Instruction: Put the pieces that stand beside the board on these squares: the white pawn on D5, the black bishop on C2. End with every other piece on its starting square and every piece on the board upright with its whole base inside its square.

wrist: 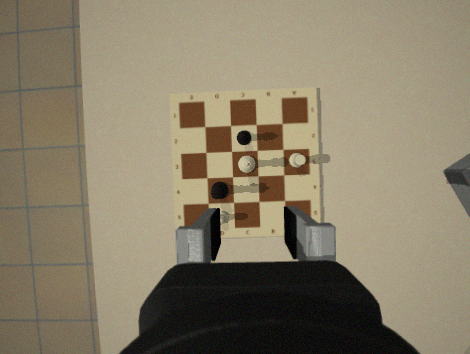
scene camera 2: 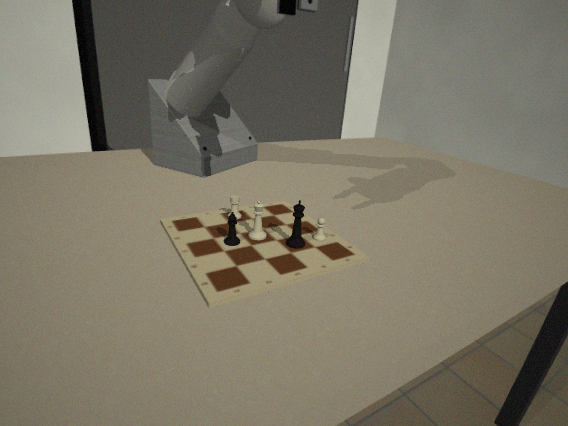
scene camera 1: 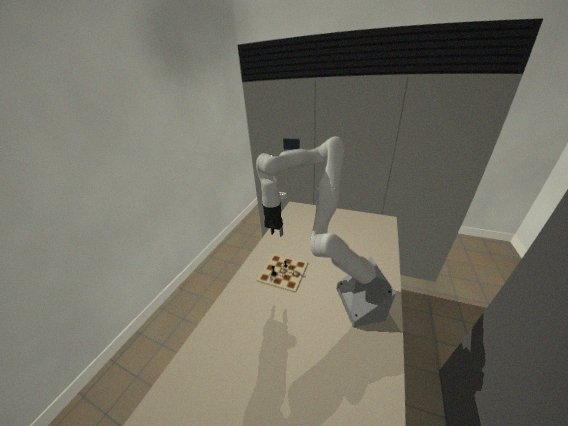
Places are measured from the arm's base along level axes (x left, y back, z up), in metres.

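Where they show: gripper, between the fingertips: (wrist: 252, 225) (scene camera 2: 296, 12) (scene camera 1: 277, 234); arm's base, origin of its link: (scene camera 2: 183, 101) (scene camera 1: 365, 273).
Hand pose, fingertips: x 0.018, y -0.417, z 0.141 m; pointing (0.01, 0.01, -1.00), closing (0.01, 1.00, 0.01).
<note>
Things, the pixels of their top centre, and the offset from my fingertips.
- black bishop, centre of its top: (scene camera 2: 232, 212) (wrist: 244, 135) (scene camera 1: 285, 260) dx -0.075, dy -0.002, dz -0.236 m
- board, centre of its top: (scene camera 2: 258, 236) (wrist: 245, 164) (scene camera 1: 283, 270) dx -0.036, dy -0.002, dz -0.280 m
- white pawn, centre of its top: (scene camera 2: 321, 217) (wrist: 220, 221) dx +0.042, dy -0.040, dz -0.248 m
- tall white piece, centre of its top: (wrist: 247, 164) (scene camera 2: 259, 200) dx -0.036, dy +0.001, dz -0.227 m
- white rook, centre of its top: (wrist: 300, 159) (scene camera 2: 234, 196) dx -0.039, dy +0.074, dz -0.247 m
- tall black piece, centre of its top: (scene camera 2: 299, 200) (wrist: 216, 194) dx +0.001, dy -0.041, dz -0.217 m
The black bishop (scene camera 2: 232, 232) (wrist: 244, 137) (scene camera 1: 285, 264) stands upright on C2 of the board (scene camera 2: 250, 286) (wrist: 175, 105). The white pawn (scene camera 2: 320, 230) (wrist: 225, 217) stands upright on D5; in the wrist view the left finger partly covers its square. Both bases look inside their squares. My gripper (scene camera 1: 277, 232) (wrist: 252, 225) is open and empty, high above the table, apart from all the pieces. It does not show in the second scene view.
A tall white piece (scene camera 2: 257, 225) (wrist: 246, 164) stands upright on C3, a white rook (scene camera 2: 234, 207) (wrist: 297, 160) on A3, and a tall black piece (scene camera 2: 296, 227) (wrist: 219, 190) on D4. The arm's grey base (scene camera 1: 367, 300) (scene camera 2: 180, 135) stands on the table.
</note>
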